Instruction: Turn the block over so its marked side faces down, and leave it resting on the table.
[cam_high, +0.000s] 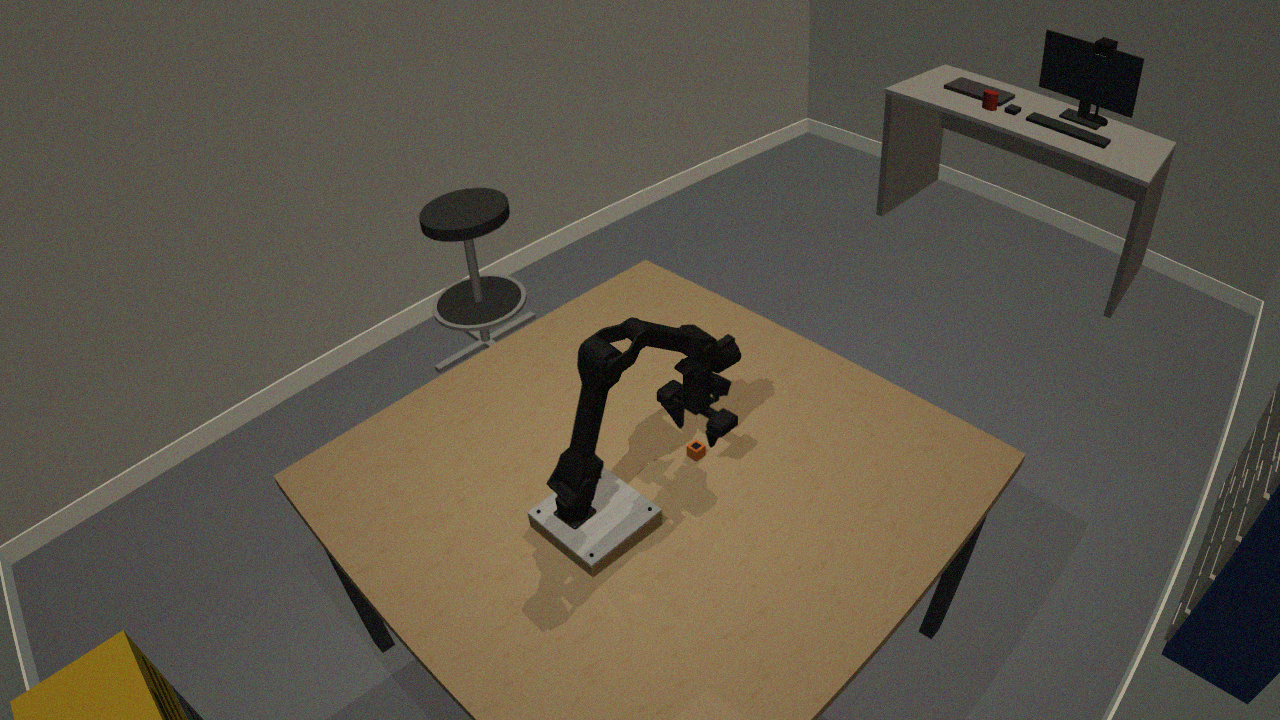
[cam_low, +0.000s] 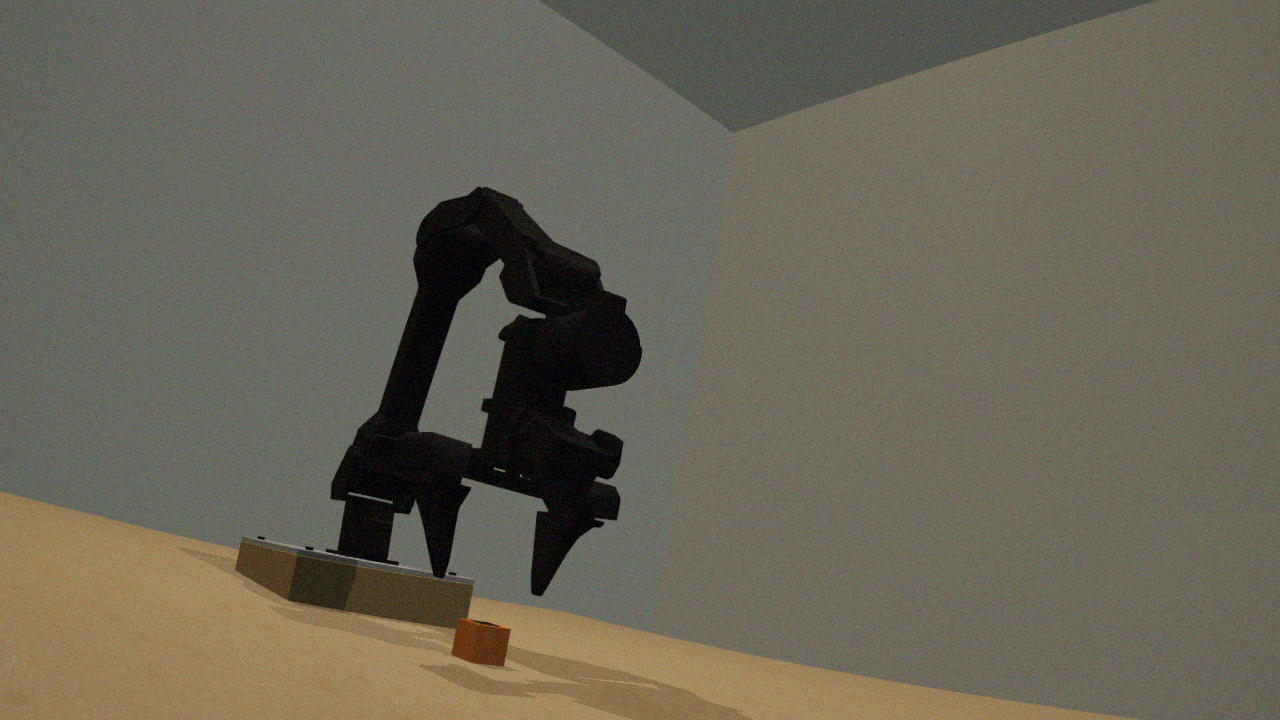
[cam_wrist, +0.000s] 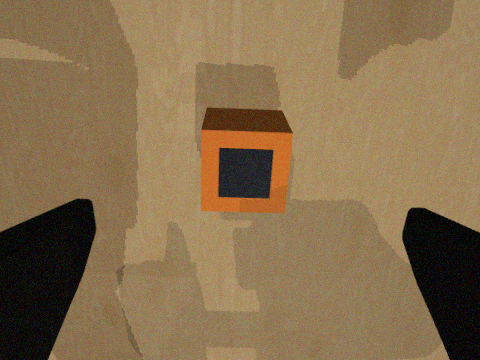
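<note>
Right now the orange block is 40 mm below my gripper tip.
</note>
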